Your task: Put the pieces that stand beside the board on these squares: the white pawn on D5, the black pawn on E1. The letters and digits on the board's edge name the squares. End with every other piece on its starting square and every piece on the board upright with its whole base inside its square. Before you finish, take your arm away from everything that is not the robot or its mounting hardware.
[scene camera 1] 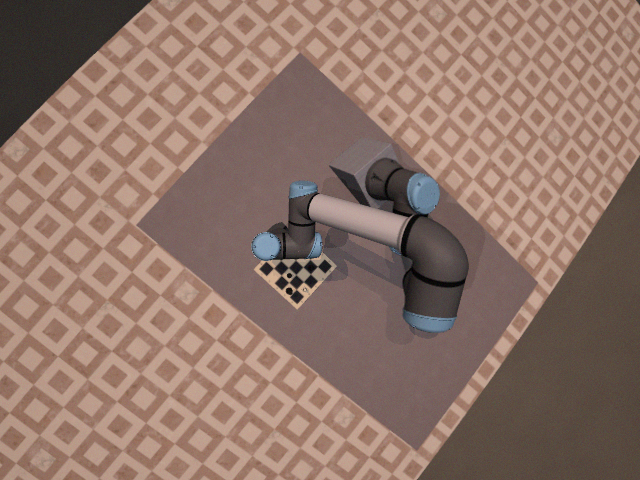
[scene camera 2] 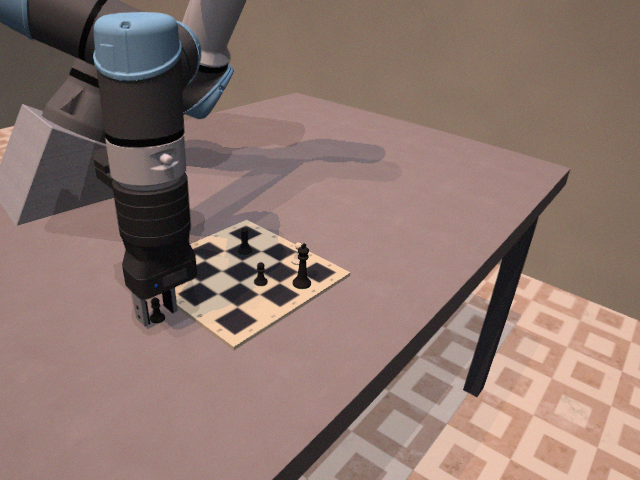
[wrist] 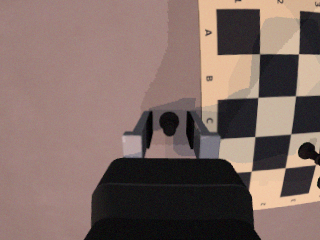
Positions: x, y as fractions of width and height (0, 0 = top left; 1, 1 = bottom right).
In view: my gripper (scene camera 2: 0.25, 0.66) and a chessboard (scene camera 2: 0.35, 0.62).
The chessboard is seen too in scene camera 1 (scene camera 1: 0.43, 0.57) and in the wrist view (wrist: 0.79, 0.28). My gripper also shows in the wrist view (wrist: 0.53, 0.51).
